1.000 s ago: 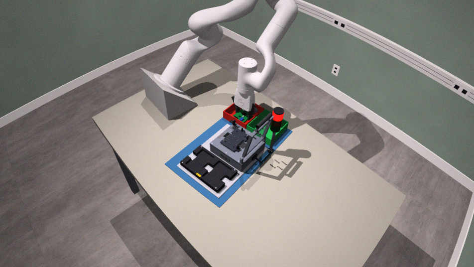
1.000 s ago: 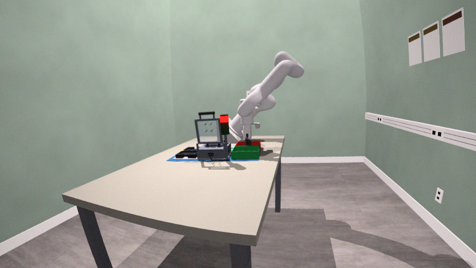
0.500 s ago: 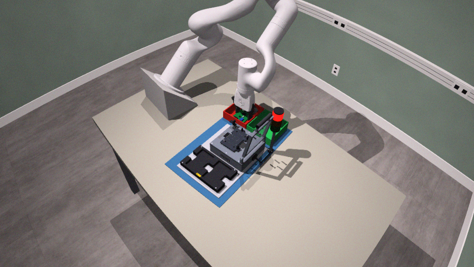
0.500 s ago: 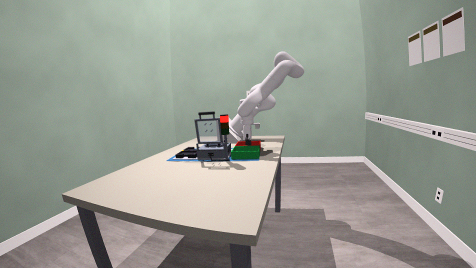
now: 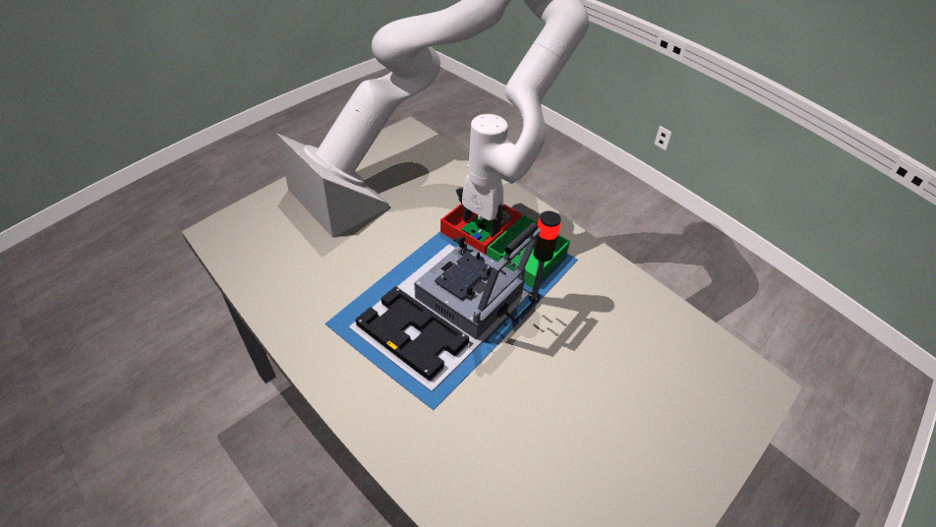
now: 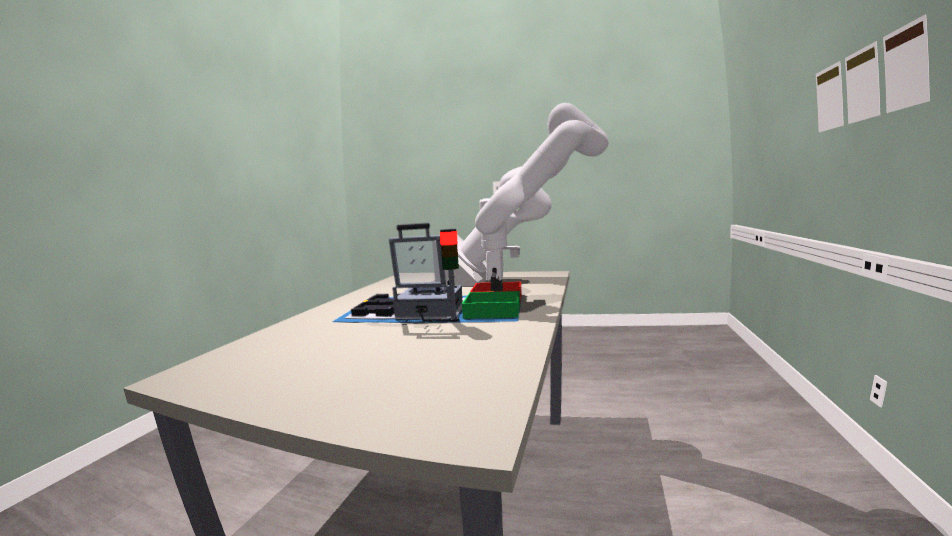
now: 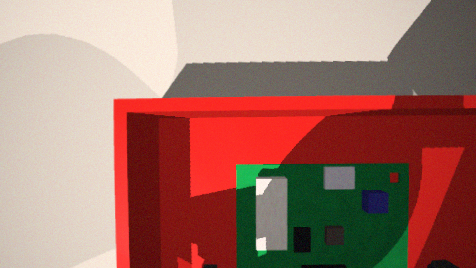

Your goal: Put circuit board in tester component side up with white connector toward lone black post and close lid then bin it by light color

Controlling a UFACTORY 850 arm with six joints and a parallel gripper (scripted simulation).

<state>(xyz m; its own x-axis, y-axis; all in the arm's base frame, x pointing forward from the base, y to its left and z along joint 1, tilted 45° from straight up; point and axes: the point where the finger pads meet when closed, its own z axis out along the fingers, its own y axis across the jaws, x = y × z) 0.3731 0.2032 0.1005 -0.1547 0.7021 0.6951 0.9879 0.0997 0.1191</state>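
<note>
My hand is 10 mm above the red bin. The rest, counted from my hand: black latch part: 60 mm ahead, 130 mm to the right, 70 mm above; green bin: 150 mm ahead, 20 mm to the left, 10 mm below; green circuit board: 10 mm below.
</note>
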